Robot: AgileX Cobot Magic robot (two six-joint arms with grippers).
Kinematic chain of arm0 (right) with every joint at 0, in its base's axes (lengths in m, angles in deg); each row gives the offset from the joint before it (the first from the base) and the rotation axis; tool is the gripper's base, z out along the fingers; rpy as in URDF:
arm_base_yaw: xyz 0 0 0.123 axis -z
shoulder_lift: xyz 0 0 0 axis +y
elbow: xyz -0.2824 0 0.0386 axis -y
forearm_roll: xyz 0.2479 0 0.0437 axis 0.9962 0 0.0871
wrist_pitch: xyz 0 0 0 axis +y
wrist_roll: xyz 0.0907 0 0.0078 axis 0.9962 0 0.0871
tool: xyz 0 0 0 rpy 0 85 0
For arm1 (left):
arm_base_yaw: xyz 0 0 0.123 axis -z
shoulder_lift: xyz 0 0 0 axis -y
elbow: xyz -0.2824 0 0.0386 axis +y
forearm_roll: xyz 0.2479 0 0.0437 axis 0.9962 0 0.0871
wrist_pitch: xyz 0 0 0 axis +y
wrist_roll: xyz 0.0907 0 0.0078 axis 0.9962 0 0.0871
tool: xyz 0 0 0 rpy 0 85 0
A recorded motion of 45 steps. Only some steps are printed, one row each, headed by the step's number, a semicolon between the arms.
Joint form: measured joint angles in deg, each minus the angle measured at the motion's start. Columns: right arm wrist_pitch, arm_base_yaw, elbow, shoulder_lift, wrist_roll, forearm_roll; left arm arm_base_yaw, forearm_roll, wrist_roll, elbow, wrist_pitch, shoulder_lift.
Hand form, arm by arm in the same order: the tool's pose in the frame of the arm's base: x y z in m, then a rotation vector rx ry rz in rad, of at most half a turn. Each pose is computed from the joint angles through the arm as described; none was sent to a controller.
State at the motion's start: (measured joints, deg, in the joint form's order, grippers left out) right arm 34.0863 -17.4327 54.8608 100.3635 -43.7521 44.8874; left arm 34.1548 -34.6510 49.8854 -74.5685 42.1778 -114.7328
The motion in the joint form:
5: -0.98 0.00 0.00 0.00 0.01 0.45; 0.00 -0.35 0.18 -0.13 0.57 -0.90
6: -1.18 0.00 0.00 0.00 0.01 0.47; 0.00 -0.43 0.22 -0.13 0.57 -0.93
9: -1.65 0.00 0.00 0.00 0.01 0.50; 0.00 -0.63 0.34 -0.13 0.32 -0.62
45: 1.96 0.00 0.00 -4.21 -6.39 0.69; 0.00 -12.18 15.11 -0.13 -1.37 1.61
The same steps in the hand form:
5: 0.3031 0.1323 0.1715 -0.6070 2.6295 0.6134; 0.3087 -0.2524 0.1513 1.4234 2.4426 -0.6114
6: 0.3034 0.1322 0.1716 -0.6047 2.6275 0.6108; 0.3087 -0.2524 0.1511 1.4229 2.4429 -0.6127
9: 0.3042 0.1320 0.1717 -0.5997 2.6228 0.6044; 0.3090 -0.2526 0.1534 1.4174 2.4343 -0.6126
45: 0.2946 0.1327 0.1951 -0.7732 2.5259 0.6174; 0.3089 -0.2621 0.1758 1.4582 2.2050 -0.7106

